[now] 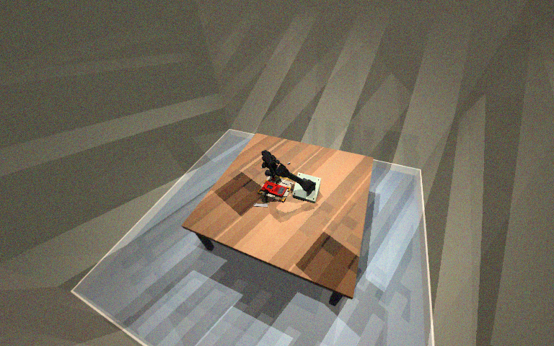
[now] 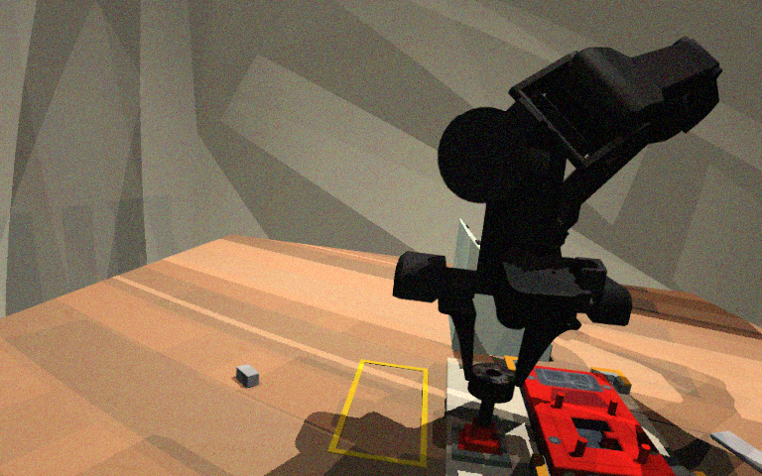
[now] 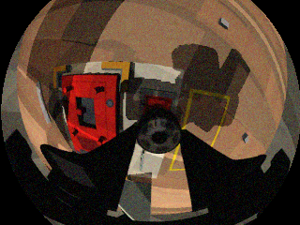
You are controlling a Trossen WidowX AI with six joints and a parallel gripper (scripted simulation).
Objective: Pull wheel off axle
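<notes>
The upright axle lies 4 cm below my gripper tip. From my gripper tip the other things lie so: grey cube (23 cm to the right, 8 cm behind, 6 cm below); then grey strip (30 cm to the left, 7 cm below, 2 cm ahead); then wheel (right at my gripper tip).
</notes>
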